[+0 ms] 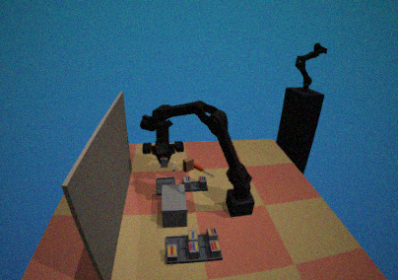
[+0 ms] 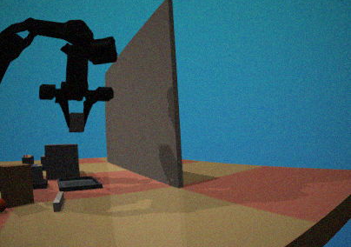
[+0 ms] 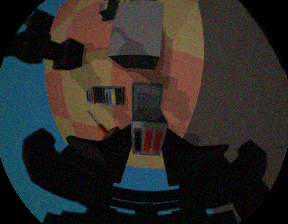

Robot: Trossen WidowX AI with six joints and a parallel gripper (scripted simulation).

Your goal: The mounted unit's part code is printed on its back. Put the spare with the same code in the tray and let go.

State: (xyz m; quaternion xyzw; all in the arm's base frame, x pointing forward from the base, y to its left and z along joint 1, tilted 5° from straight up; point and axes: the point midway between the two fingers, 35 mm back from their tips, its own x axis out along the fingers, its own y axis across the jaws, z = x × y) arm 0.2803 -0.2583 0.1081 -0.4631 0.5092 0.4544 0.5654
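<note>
The dark tray is 140 mm below my gripper tip and 10 mm to the left of it. Also, from my gripper tip: brown block: 150 mm behind, 110 mm to the right, 110 mm below; then mounted unit: 200 mm to the left, 90 mm below; then grey wall panel: 230 mm ahead, 150 mm to the left, 80 mm above.
</note>
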